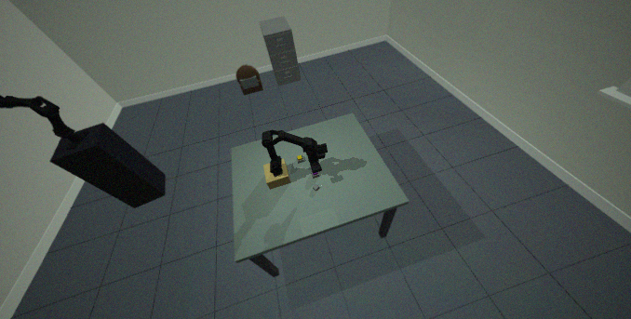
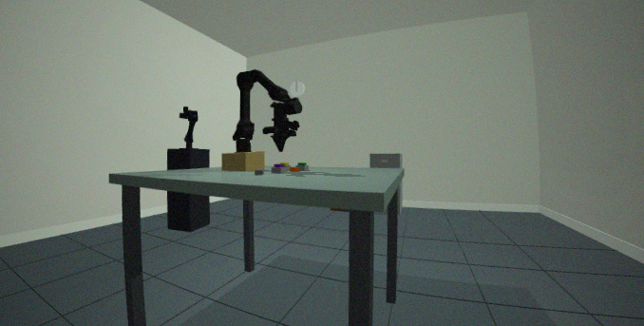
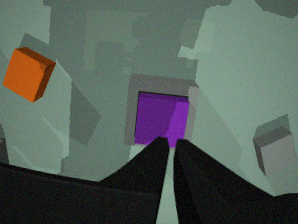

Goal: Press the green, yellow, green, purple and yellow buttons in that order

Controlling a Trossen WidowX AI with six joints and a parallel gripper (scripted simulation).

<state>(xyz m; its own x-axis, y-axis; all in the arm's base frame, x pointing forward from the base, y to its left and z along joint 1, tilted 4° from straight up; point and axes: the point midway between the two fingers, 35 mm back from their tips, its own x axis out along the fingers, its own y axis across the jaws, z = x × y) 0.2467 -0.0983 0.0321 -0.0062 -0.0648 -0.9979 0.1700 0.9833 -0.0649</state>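
Now: gripper tip 1 cm past the purple button and 6 cm above it. Also, from my gripper tip: small grey block (5 cm behind, 10 cm to the right, 8 cm below); then green button (4 cm ahead, 17 cm to the left, 6 cm below); then orange block (3 cm ahead, 11 cm to the left, 8 cm below).
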